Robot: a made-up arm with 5 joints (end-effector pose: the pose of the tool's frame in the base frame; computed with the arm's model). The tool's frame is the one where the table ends. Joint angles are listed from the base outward.
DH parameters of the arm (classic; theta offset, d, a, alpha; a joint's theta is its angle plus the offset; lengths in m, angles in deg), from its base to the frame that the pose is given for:
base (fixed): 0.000 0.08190 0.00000 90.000
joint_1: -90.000 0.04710 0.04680 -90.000
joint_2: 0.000 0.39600 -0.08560 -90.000
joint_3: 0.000 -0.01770 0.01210 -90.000
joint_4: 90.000 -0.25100 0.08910 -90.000
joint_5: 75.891 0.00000 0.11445 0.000
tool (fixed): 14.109 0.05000 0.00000 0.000
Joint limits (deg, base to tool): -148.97..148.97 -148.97..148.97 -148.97..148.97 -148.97..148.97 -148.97..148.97
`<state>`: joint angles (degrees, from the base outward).
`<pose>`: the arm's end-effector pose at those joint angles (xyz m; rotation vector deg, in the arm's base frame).
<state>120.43 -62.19 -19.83 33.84 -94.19</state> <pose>-0.4728 0.1374 0.4431 -31.10 110.97 82.89</pose>
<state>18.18 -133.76 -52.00 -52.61 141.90</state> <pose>0.5212 0.1654 0.0721 49.15 -98.86 -127.33</pose>
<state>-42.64 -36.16 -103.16 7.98 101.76</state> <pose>0.3656 0.1573 0.0290 -72.71 -30.22 120.55</pose>
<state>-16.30 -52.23 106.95 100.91 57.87</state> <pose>0.2158 -0.2086 -0.2042 16.33 -147.54 -61.03</pose>
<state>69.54 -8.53 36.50 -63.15 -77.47</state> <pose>0.3796 -0.2292 0.4670 67.43 9.73 -56.85</pose>
